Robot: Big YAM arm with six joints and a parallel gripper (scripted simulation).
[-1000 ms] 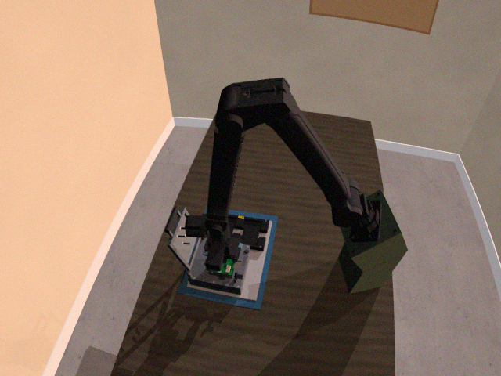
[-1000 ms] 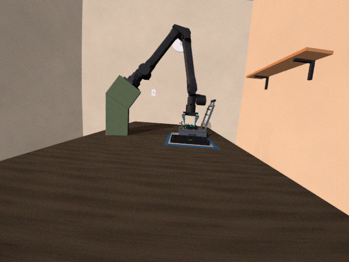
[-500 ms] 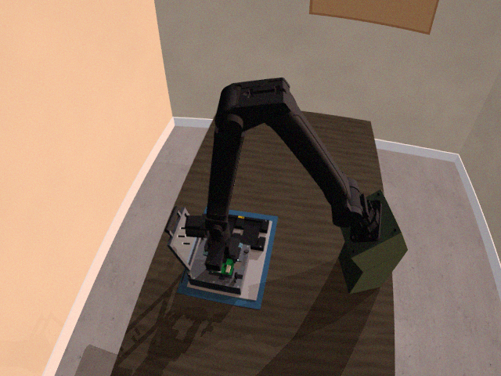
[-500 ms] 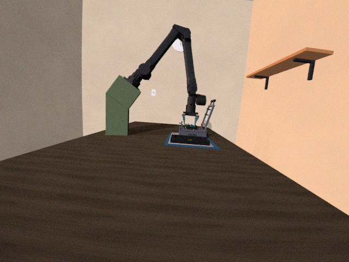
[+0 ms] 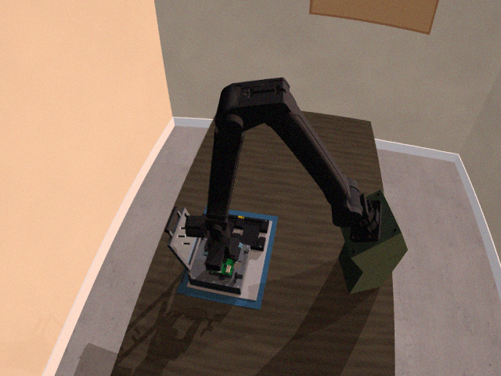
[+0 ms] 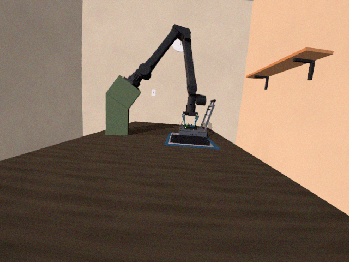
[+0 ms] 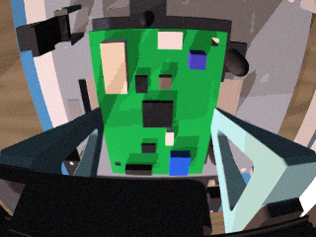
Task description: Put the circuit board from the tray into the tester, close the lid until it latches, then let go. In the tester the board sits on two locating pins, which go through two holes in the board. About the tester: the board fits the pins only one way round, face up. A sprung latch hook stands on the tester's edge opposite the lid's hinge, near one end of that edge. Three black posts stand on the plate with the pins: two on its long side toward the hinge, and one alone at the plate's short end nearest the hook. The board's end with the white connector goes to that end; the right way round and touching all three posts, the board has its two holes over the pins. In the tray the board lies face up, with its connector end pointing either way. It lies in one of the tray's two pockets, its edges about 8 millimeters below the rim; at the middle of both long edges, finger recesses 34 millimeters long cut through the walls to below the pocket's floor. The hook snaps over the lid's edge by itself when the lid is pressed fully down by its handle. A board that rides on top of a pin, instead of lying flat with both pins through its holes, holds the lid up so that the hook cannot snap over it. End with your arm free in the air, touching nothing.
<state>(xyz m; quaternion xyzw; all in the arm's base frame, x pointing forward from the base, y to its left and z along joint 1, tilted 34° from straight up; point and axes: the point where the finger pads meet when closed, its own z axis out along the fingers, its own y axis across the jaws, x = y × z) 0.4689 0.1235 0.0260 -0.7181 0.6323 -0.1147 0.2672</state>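
Now: hand right at the green circuit board. The rest, counted from my hand: black latch hook: 70 mm behind, 50 mm to the left; tester lid: 120 mm ahead, 30 mm to the left, 100 mm above.
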